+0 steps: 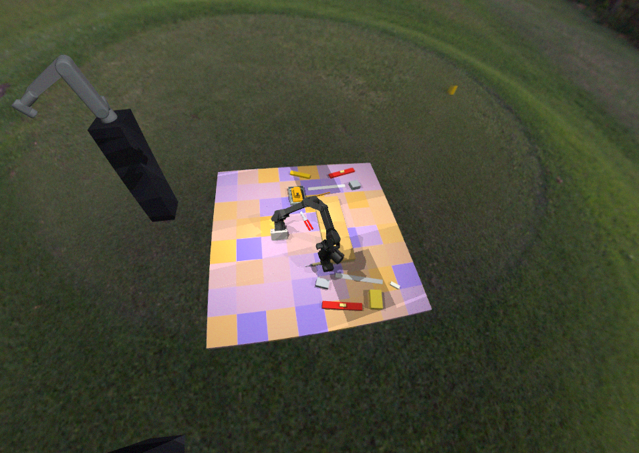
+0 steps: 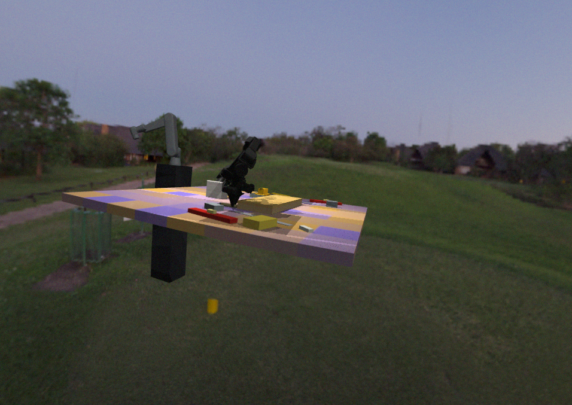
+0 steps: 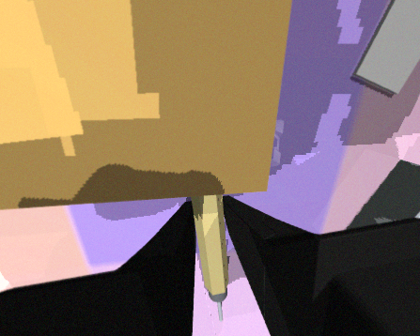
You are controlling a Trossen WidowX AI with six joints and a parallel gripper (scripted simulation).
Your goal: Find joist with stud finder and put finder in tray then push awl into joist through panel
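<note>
Right now my gripper tip is 6 cm past the awl. The rest, counted from my gripper tip: grey block: 2 cm behind, 14 cm to the right, 1 cm above; yellow stud finder: 8 cm behind, 55 cm to the left, 5 cm above; yellow block: 27 cm ahead, 29 cm to the right, 1 cm above.
</note>
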